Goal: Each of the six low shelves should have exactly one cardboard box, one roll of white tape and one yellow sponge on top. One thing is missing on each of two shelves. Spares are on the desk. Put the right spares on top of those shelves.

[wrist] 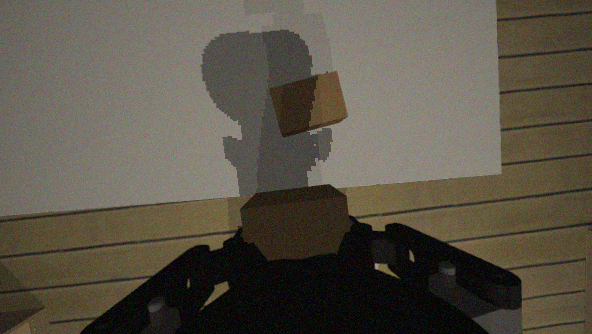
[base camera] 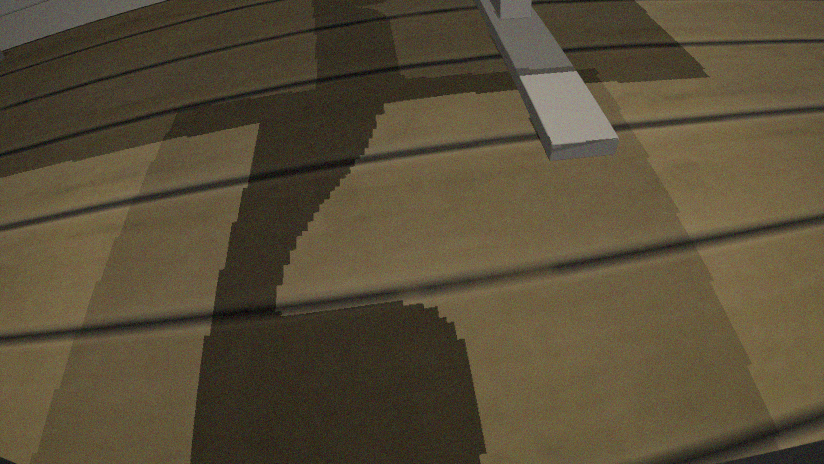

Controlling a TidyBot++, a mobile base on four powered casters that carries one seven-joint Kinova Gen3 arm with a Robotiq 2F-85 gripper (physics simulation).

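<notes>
My gripper (wrist: 296, 226) is shut on a brown cardboard box (wrist: 295, 227), which sits between the fingers at the bottom middle of the wrist view. The held box is beside the near edge of the white desk top (wrist: 110, 125), over the wood floor in that view. A second orange-brown cardboard box (wrist: 327, 97) rests on the desk, partly in the gripper's shadow. The gripper does not show in the base camera view. No white tape or yellow sponge shows in either view, and I cannot make out a low shelf for certain.
In the base camera view a grey-white desk foot (base camera: 567, 109) extends over the plank floor (base camera: 576, 219), right of centre. A pale surface (base camera: 51, 14) shows at the upper left. In the wrist view a brownish corner (wrist: 20, 316) of something shows at the lower left.
</notes>
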